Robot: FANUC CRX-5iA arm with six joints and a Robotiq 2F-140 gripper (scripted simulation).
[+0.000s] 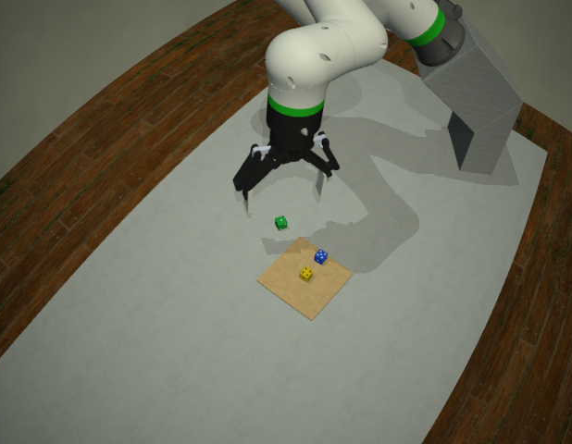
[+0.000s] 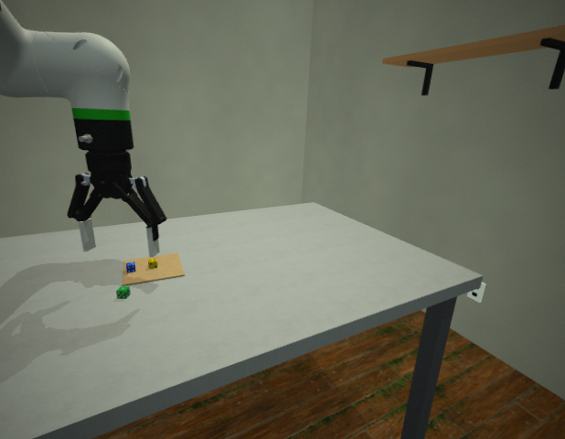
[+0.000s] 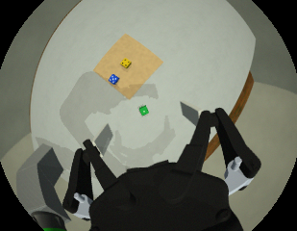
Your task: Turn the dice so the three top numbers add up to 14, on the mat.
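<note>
Now: the green die 1 cm behind my hand, 1 cm to the right of it and 10 cm below it. The rest, counted from my hand: yellow die 9 cm ahead, 8 cm to the left, 10 cm below; tan mat 9 cm ahead, 8 cm to the left, 11 cm below; blue die 4 cm ahead, 10 cm to the left, 10 cm below.
</note>
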